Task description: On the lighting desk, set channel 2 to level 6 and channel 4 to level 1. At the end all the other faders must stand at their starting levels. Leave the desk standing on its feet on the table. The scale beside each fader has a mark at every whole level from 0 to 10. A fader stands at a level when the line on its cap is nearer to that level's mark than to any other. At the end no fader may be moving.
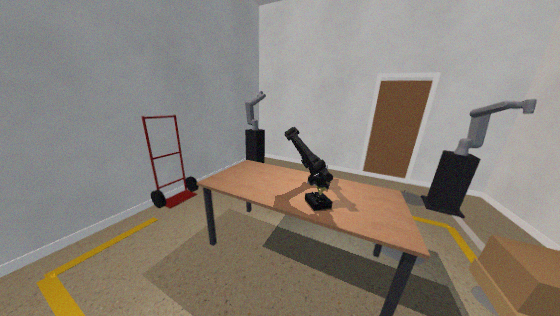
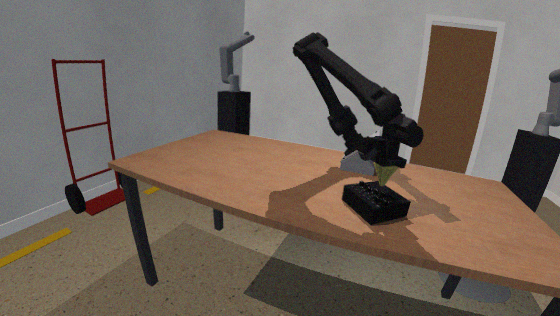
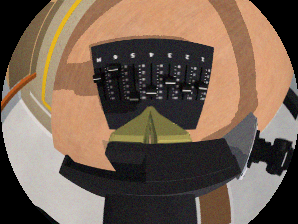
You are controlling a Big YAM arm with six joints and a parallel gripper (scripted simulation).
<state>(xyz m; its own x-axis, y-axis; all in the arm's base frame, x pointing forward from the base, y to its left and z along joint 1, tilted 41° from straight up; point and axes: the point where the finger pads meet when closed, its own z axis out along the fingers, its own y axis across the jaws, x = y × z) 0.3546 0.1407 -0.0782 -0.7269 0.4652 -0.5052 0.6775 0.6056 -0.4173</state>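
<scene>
The fader cap lies 10 mm ahead of my hand, 10 mm to the right of it and 20 mm below it.
</scene>
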